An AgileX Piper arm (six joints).
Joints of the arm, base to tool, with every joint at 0 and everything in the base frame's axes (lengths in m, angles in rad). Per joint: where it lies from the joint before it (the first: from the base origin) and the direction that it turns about. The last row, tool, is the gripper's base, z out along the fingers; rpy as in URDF.
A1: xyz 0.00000 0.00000 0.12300 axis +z
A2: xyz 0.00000 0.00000 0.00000 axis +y
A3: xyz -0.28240 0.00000 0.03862 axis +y
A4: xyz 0.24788 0.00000 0.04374 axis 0.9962 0 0.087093
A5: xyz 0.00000 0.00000 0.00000 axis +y
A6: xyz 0.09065 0.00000 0.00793 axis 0.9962 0 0.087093
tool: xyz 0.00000 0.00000 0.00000 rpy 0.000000 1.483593 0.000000
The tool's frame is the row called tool.
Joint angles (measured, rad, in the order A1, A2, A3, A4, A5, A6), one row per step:
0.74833, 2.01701, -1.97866, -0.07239, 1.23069, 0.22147
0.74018, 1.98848, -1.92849, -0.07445, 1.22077, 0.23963
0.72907, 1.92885, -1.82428, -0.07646, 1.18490, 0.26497
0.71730, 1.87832, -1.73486, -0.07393, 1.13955, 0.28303
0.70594, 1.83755, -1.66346, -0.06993, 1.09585, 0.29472
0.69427, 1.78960, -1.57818, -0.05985, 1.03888, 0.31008
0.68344, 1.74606, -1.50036, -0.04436, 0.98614, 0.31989
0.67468, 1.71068, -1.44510, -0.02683, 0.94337, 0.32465
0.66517, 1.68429, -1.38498, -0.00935, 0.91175, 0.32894
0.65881, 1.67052, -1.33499, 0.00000, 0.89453, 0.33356
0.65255, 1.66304, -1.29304, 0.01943, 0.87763, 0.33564
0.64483, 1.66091, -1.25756, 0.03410, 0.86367, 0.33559
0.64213, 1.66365, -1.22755, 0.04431, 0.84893, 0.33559
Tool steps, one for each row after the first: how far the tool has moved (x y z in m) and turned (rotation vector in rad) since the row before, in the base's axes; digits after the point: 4 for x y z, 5 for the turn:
-0.0028, -0.0076, -0.0014, -0.00365, 0.01090, -0.02430
-0.0075, -0.0133, -0.0030, 0.00064, 0.01005, -0.03195
-0.0059, -0.0113, -0.0031, 0.01192, 0.00042, -0.02524
-0.0045, -0.0093, -0.0025, 0.01544, -0.00479, -0.01934
-0.0063, -0.0100, -0.0037, 0.02565, -0.00505, -0.02319
-0.0065, -0.0090, -0.0039, 0.02717, -0.00201, -0.01925
-0.0052, -0.0066, -0.0012, 0.02966, -0.00562, -0.01451
-0.0052, -0.0069, -0.0066, 0.01371, 0.01348, -0.01621
-0.0043, -0.0054, -0.0088, -0.00293, 0.02178, -0.01260
-0.0035, -0.0037, -0.0087, 0.00478, 0.02586, -0.01342
-0.0021, -0.0037, -0.0087, -0.00065, 0.02384, -0.01236
-0.0020, -0.0019, -0.0088, -0.00324, 0.02009, -0.00658

